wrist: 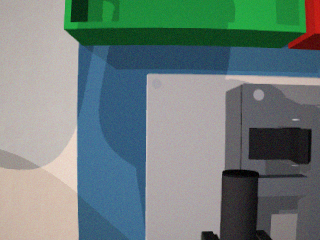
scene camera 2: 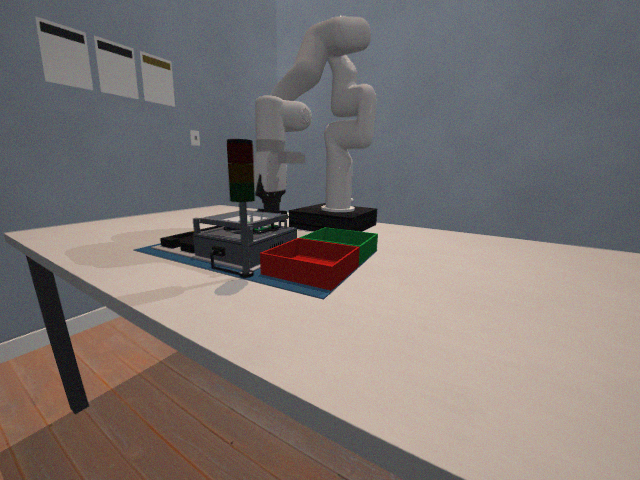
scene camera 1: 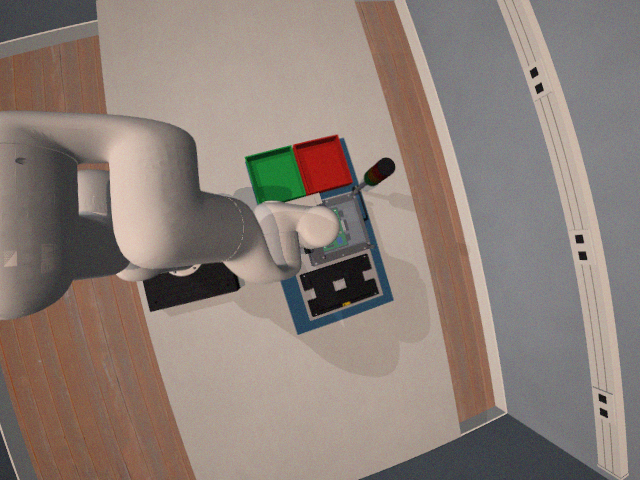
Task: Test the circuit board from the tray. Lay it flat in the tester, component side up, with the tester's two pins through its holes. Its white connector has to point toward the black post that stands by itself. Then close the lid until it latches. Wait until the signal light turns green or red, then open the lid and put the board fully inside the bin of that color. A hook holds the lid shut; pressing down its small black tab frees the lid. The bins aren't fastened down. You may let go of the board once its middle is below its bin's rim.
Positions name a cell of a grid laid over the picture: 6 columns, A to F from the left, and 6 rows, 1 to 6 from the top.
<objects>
green bin: wrist D1; scene camera 2 D4; scene camera 1 C3
</objects>
